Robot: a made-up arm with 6 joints. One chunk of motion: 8 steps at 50 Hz.
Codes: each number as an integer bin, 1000 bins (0 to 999) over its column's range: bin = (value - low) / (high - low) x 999, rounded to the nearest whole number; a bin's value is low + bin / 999 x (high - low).
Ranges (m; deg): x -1.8..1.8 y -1.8..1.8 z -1.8..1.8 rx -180..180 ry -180..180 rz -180..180
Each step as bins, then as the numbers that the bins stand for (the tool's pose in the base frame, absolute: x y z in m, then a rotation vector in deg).
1 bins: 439 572 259 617 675 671
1 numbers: -0.2180 0.2613 -0.8667 42.34 63.24 61.80
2 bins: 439 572 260 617 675 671
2 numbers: -0.2180 0.2613 -0.8631 42.34 63.24 61.80
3 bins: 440 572 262 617 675 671
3 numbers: -0.2144 0.2613 -0.8559 42.34 63.24 61.80
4 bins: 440 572 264 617 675 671
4 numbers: -0.2144 0.2613 -0.8486 42.34 63.24 61.80
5 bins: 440 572 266 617 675 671
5 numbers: -0.2144 0.2613 -0.8414 42.34 63.24 61.80
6 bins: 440 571 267 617 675 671
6 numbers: -0.2144 0.2577 -0.8378 42.34 63.24 61.80
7 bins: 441 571 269 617 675 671
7 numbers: -0.2108 0.2577 -0.8306 42.34 63.24 61.80
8 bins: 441 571 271 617 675 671
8 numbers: -0.2108 0.2577 -0.8234 42.34 63.24 61.80
